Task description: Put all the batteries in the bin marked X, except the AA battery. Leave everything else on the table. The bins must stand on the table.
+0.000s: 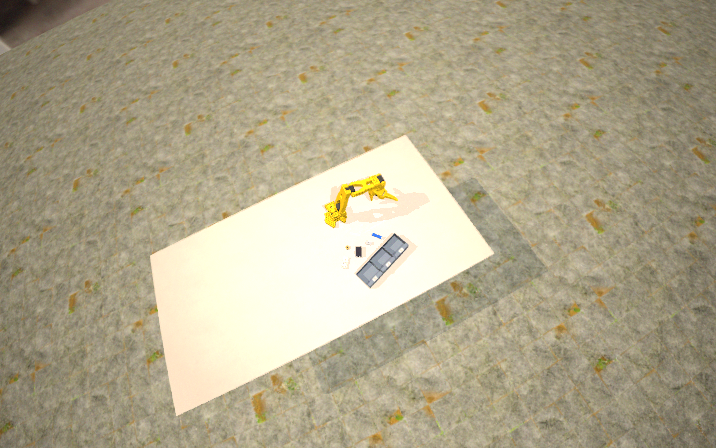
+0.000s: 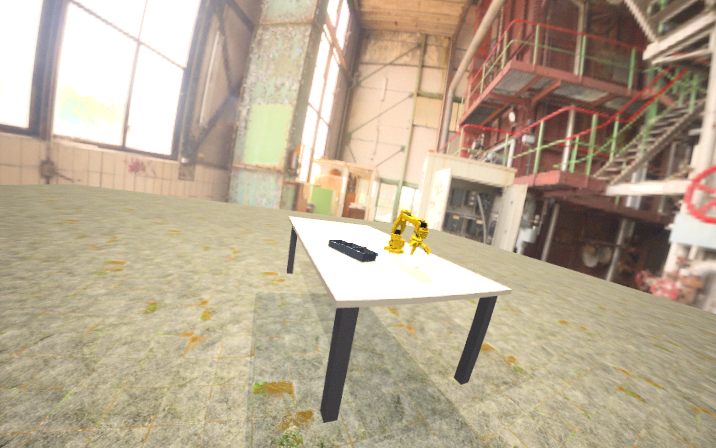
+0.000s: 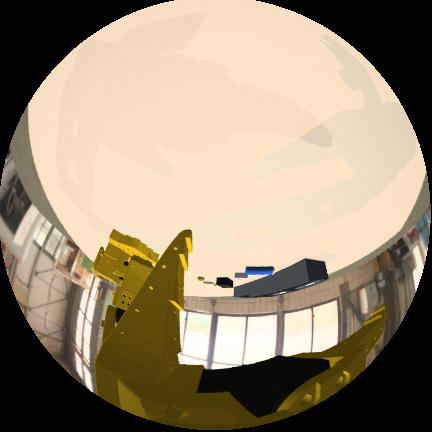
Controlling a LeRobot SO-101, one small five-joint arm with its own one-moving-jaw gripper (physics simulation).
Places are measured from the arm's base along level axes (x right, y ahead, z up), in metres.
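Where they show: hand at its tool point: (image 1: 372,200) (image 2: 411,254) (image 3: 191,237); arm's base at its link origin: (image 1: 337,221) (image 2: 390,250) (image 3: 141,252).
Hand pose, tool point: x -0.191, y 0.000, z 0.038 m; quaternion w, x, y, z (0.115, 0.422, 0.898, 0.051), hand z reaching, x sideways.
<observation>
Things, the pixels of their top centre, and the offset from my tool point. "spot": a spot on its surface instead. Level surfaces: height alone.
- blue cylinder at its top centre: (image 3: 260,274) (image 1: 377,235) dx +0.059, dy +0.162, dz -0.024 m
- dark three-compartment bin row at a spot on its surface: (image 3: 280,285) spot: dx +0.047, dy +0.216, dz -0.007 m
- black block at its top centre: (image 3: 224,286) (image 1: 358,251) dx +0.170, dy +0.191, dz -0.020 m
- small grey-white piece at its top centre: (image 3: 240,278) (image 1: 368,242) dx +0.109, dy +0.172, dz -0.027 m
- tiny gold piece at its top centre: (image 3: 200,280) (image 1: 347,247) dx +0.206, dy +0.146, dz -0.029 m
- whitish piece at its top centre: (image 1: 345,262) dx +0.245, dy +0.205, dz -0.031 m
- pale table at its surface level: dz -0.038 m
My gripper (image 1: 384,199) (image 2: 421,253) (image 3: 285,272) is open and empty, low over the table at the arm's far side from the bins. A blue cylinder (image 1: 376,235) (image 3: 259,270) lies near the end of a dark three-compartment bin row (image 1: 363,280) (image 2: 352,252) (image 3: 280,285). Pale labels show in the bins; their marks are too small to read. A black block (image 1: 358,251) (image 3: 224,282), a small grey-white piece (image 1: 369,243) (image 3: 241,275), a tiny gold piece (image 1: 347,247) (image 3: 200,278) and a whitish piece (image 1: 345,262) lie beside the row. Which is the AA battery I cannot tell.
The bin row stands on the pale table (image 1: 237,295) (image 2: 380,285) (image 3: 200,190), near a long edge. The yellow arm base (image 1: 334,215) (image 2: 394,247) (image 3: 125,265) stands across the small things from the bins. Arm shadows fall on the table beneath the gripper.
</observation>
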